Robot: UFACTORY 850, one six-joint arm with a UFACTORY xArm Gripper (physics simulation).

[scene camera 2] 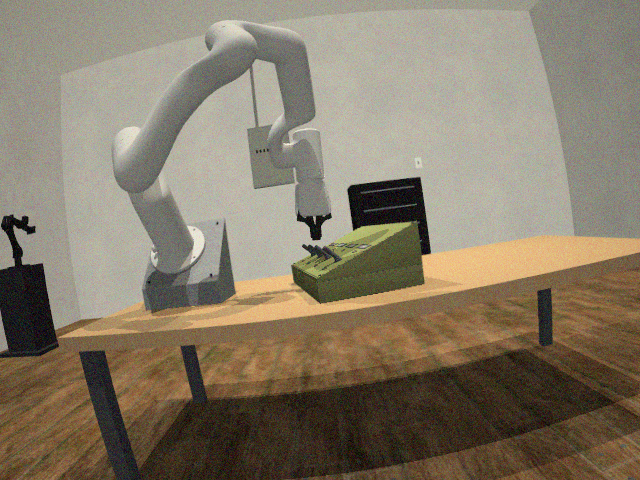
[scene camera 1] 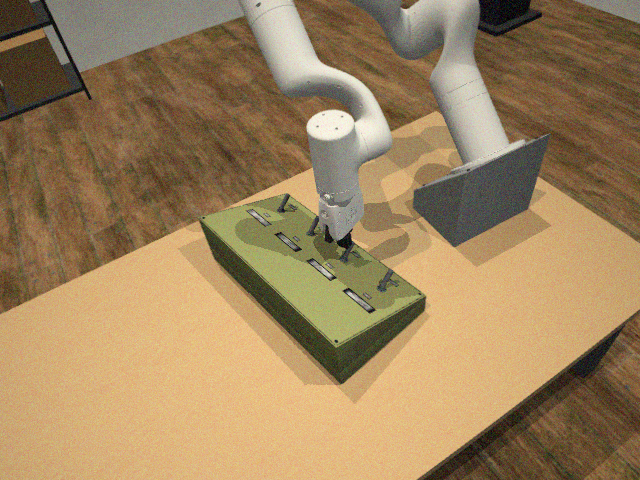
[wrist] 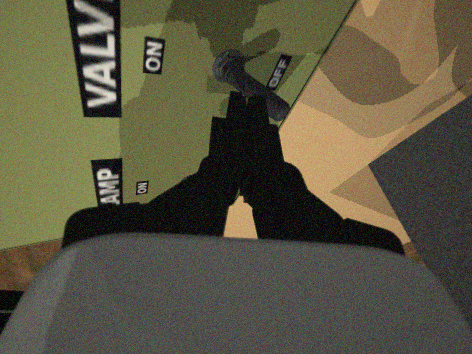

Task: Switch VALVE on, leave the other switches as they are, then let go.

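Observation:
The green sloped switch box [scene camera 1: 289, 289] [scene camera 2: 372, 268] stands on the table. The VALVE lever [scene camera 1: 312, 226] [wrist: 255, 87] leans to its OFF label [wrist: 279, 72], away from the ON label [wrist: 153, 55] and the VALVE nameplate [wrist: 102, 65]. In scene camera 1 it is the second lever from the far end. The other levers, such as the nearest one [scene camera 1: 385, 280], lean the same way there. My gripper [scene camera 1: 339, 241] [scene camera 2: 315, 237] [wrist: 241, 118] is shut and empty, a little above the lever row. In the wrist view its tips overlap the VALVE lever; contact cannot be told.
The LAMP nameplate [wrist: 110, 182] is beside VALVE; its lever [scene camera 1: 283, 203] is at the far end. Another lever [scene camera 1: 347, 252] stands close on the gripper's near side. The grey arm mount [scene camera 1: 485, 201] [scene camera 2: 222, 268] stands on the table [scene camera 1: 155, 387] behind the lever side.

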